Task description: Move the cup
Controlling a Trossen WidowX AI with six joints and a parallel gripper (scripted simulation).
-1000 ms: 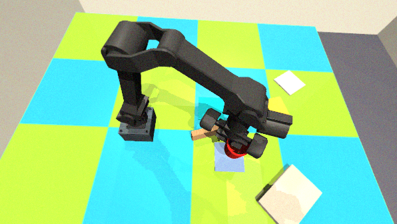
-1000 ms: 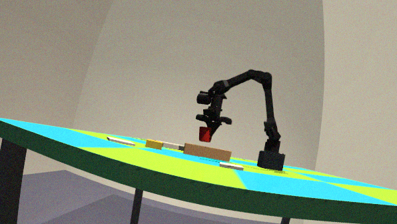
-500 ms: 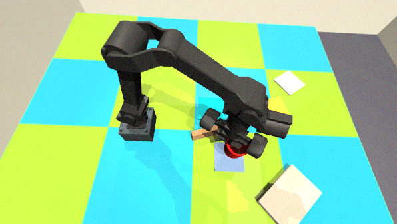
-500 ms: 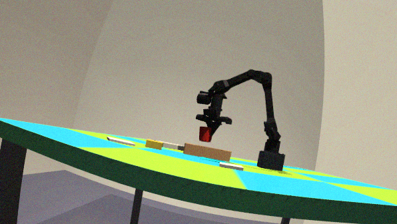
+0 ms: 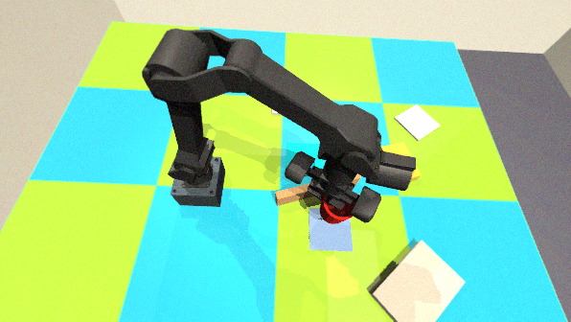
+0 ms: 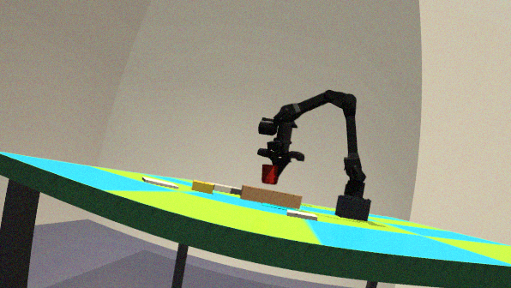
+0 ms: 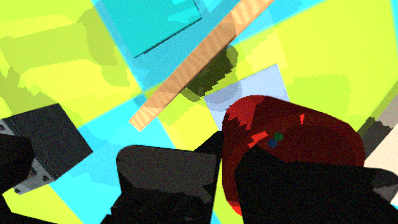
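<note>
My gripper tip is 4 cm short of the green marble, 3 cm to the left of it and 2 cm above it. The rest, counted from my gripper tip: pale blue pad 11 cm below, 4 cm to the right, 3 cm ahead; red cup 3 cm ahead, 2 cm to the right; wooden bar 9 cm below, 6 cm to the left.
</note>
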